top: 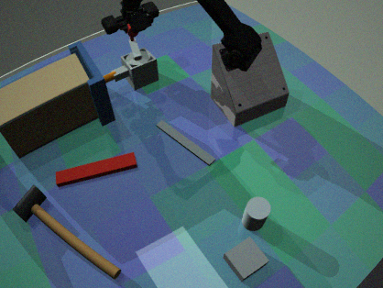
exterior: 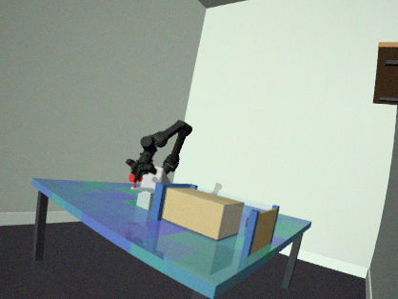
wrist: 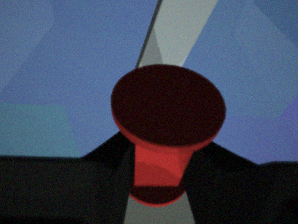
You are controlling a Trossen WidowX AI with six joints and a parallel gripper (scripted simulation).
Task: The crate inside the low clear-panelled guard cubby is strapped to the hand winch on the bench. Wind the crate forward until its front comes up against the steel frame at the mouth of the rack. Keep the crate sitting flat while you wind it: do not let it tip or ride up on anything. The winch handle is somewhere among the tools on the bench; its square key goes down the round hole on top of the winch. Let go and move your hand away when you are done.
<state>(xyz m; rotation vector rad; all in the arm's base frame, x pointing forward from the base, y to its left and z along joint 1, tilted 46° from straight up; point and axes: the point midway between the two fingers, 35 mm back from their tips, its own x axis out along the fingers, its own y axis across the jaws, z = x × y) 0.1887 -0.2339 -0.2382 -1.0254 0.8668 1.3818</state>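
Right now the crank handle is 50 mm to the left of my gripper tip and 30 mm below it. The rest, counted from my gripper tip: grey flat bar 430 mm to the left, 130 mm below, 10 mm ahead; red knob 20 mm to the left; grey winch 110 mm to the left, 100 mm below.
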